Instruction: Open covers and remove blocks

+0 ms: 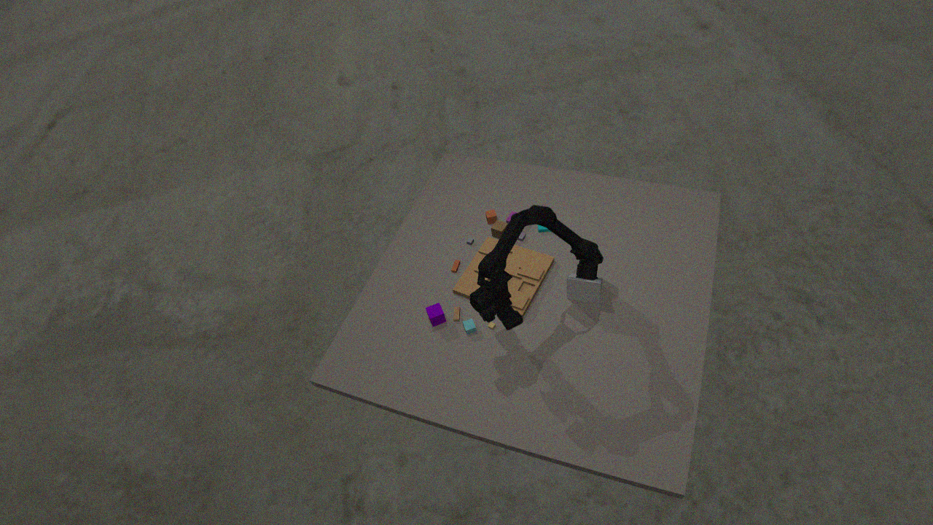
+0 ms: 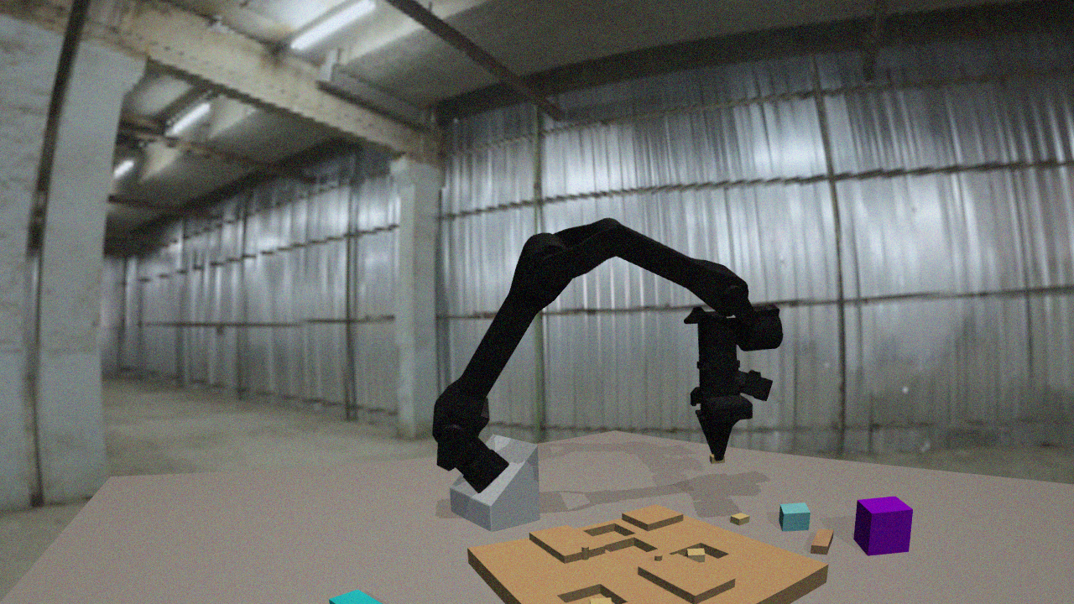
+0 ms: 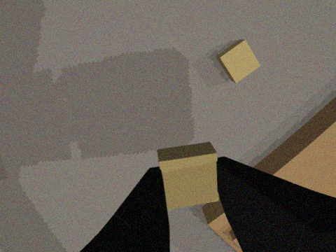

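Right now the light blue block is 13 cm ahead of my gripper tip, 3 cm to the left of it and 7 cm below it. Round my gripper tip: brown block 22 cm ahead, 43 cm to the right, 6 cm below; purple cube 26 cm ahead, 4 cm to the left, 6 cm below; orange piece 20 cm ahead, 1 cm to the right, 8 cm below.
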